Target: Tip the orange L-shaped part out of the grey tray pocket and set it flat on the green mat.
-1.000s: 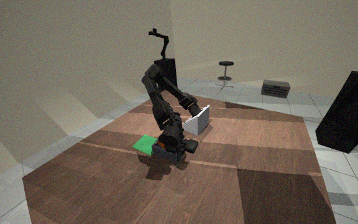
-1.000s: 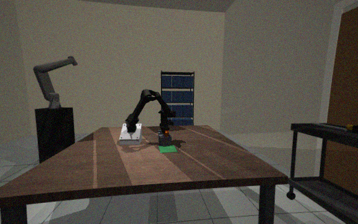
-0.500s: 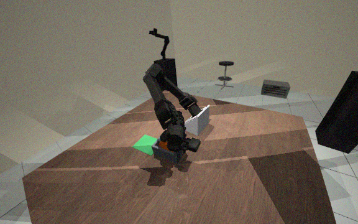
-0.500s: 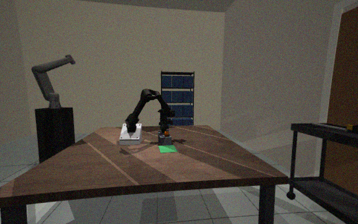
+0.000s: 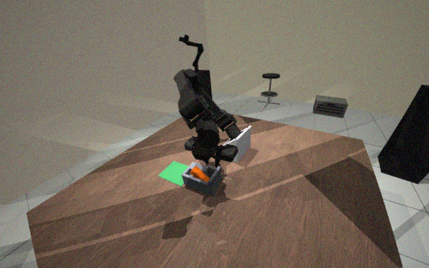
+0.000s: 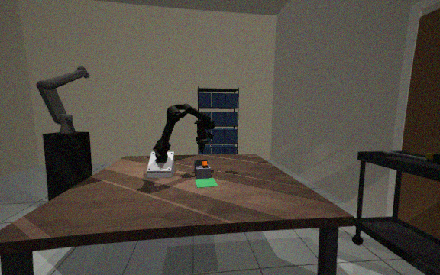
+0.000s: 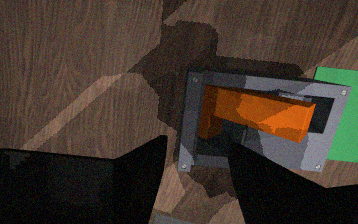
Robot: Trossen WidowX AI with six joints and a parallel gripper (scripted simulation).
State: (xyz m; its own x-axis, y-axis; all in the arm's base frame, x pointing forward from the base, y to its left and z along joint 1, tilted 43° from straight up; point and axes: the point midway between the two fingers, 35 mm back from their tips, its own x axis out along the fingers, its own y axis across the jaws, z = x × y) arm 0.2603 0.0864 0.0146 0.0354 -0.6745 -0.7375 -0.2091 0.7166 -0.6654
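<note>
The orange L-shaped part is 100 mm below my gripper tip and 40 mm to the right of it. Round my gripper tip: green mat (220 mm to the right, 160 mm below, 40 mm ahead).
</note>
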